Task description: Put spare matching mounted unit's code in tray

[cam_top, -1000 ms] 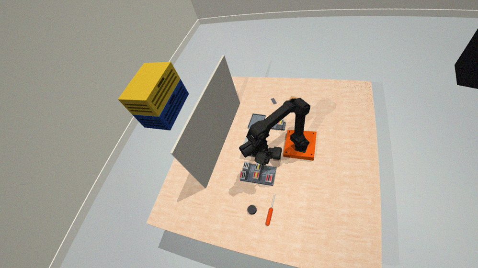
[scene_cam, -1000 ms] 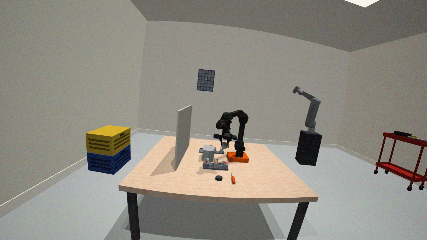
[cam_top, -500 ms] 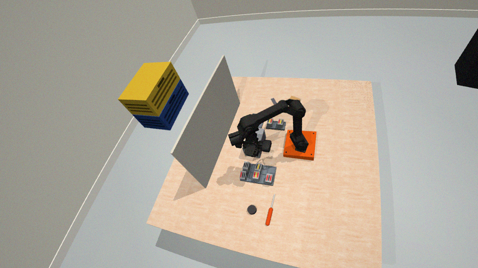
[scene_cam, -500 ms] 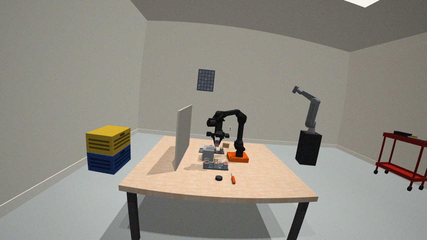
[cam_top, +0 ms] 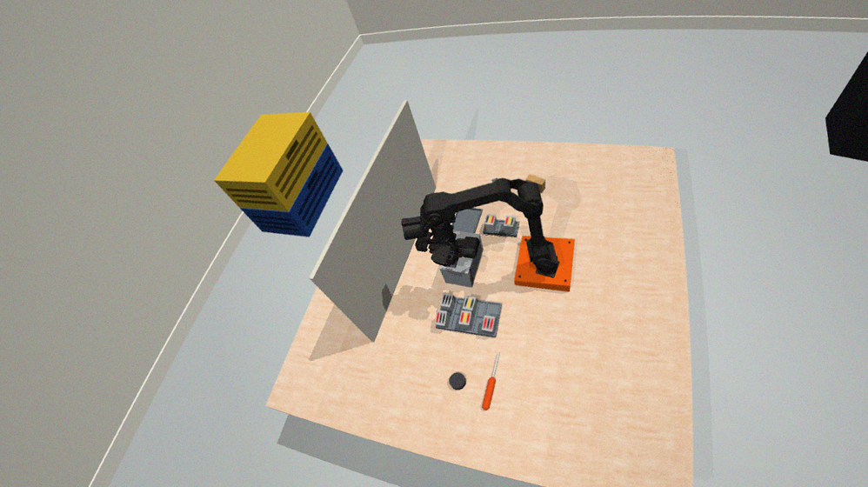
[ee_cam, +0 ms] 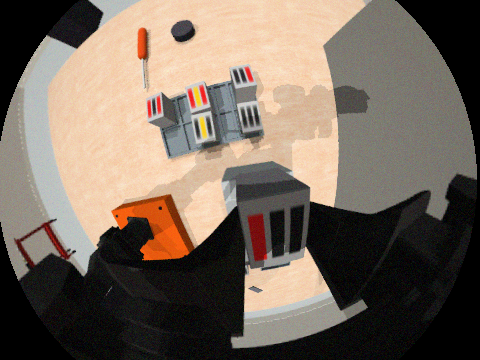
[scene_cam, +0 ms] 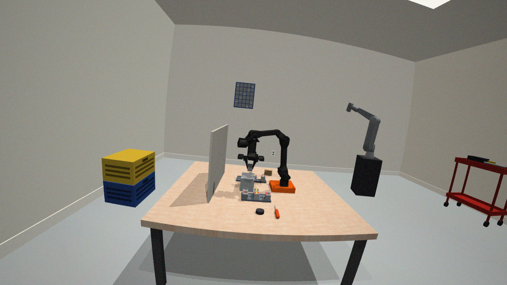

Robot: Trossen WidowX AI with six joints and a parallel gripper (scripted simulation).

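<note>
Right now the flat grey tray is 26 cm to the right of my gripper tip, 17 cm below it and 10 cm ahead of it. Round my gripper tip: grey spare 2 cm above; then tall grey panel 25 cm ahead, 5 cm above, 4 cm to the right; then grey mounted unit 12 cm below, 7 cm to the right, 2 cm ahead.
</note>
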